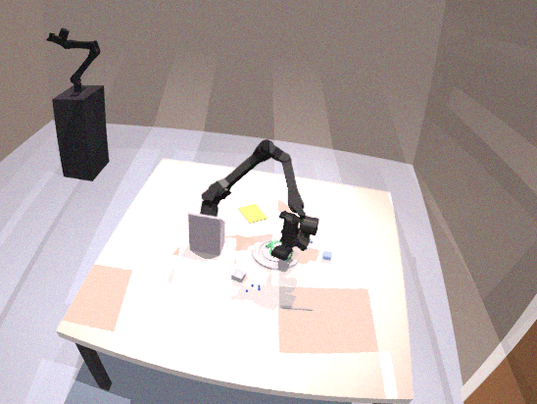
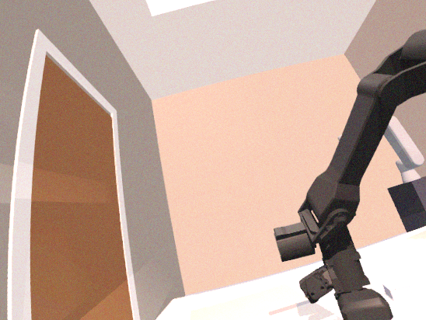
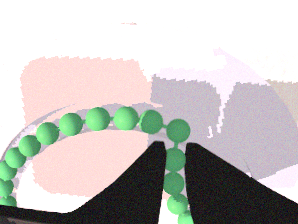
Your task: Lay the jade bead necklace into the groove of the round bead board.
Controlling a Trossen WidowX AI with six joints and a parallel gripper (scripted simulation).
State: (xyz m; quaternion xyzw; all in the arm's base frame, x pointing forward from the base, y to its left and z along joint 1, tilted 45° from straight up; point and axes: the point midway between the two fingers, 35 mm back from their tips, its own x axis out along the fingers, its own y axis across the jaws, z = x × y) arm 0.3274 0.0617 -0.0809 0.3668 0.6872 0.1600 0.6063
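Right now my gripper tip is 40 mm to the right of the round white bead board, 40 mm past it and 10 mm above it. The rest, counted from my gripper tip: thin rod (250 mm to the right, 70 mm ahead, 10 mm below); then blue block (170 mm ahead, 60 mm to the left, 10 mm below); then cream block (280 mm to the left, 80 mm ahead).
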